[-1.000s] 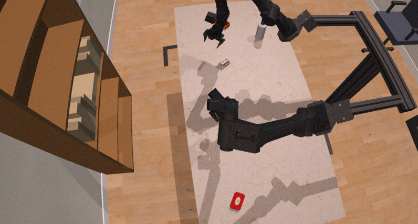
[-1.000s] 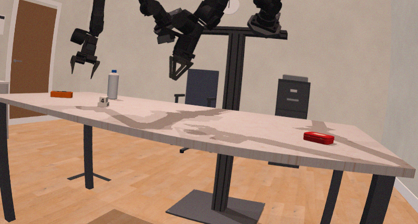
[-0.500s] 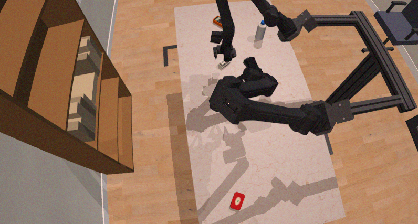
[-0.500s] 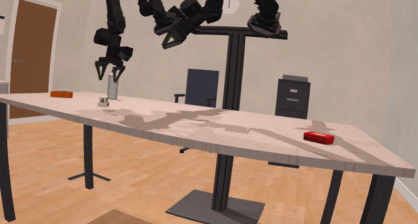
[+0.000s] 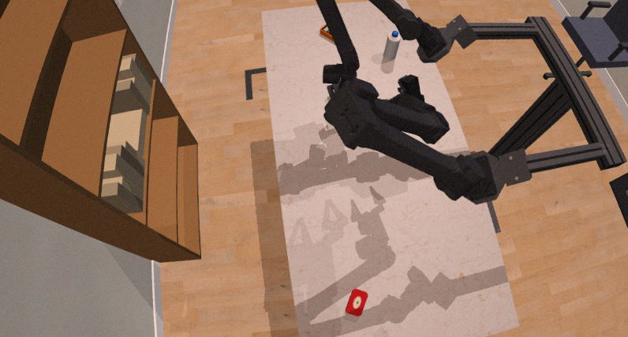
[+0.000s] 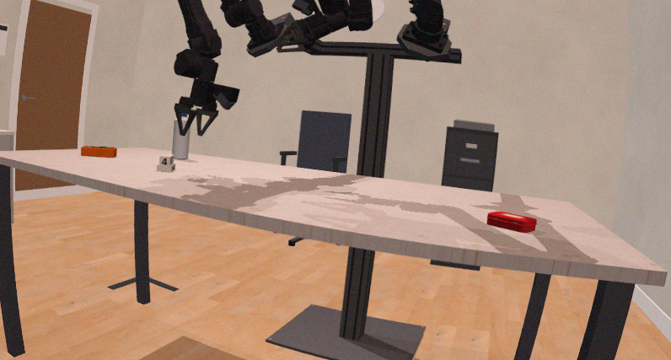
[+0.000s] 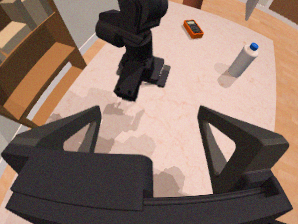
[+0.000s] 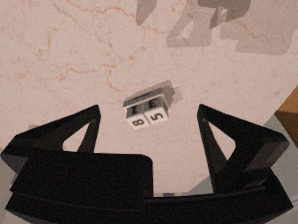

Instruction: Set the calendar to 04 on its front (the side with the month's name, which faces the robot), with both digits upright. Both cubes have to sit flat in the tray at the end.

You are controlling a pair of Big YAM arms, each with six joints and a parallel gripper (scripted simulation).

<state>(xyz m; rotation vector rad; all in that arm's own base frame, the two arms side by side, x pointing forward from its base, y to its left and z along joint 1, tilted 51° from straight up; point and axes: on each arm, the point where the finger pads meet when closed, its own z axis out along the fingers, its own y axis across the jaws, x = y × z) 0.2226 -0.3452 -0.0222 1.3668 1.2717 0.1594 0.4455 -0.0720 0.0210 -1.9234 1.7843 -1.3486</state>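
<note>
Right now the white cube is 3 cm ahead of my right hand, 7 cm to the right of it and 8 cm below it. Round my right hand: red tin 6 cm ahead, 82 cm to the left, 9 cm below; then white calendar tray 1 cm ahead, 8 cm to the right, 10 cm below; then white bottle 29 cm behind, 32 cm to the right, 3 cm below.
</note>
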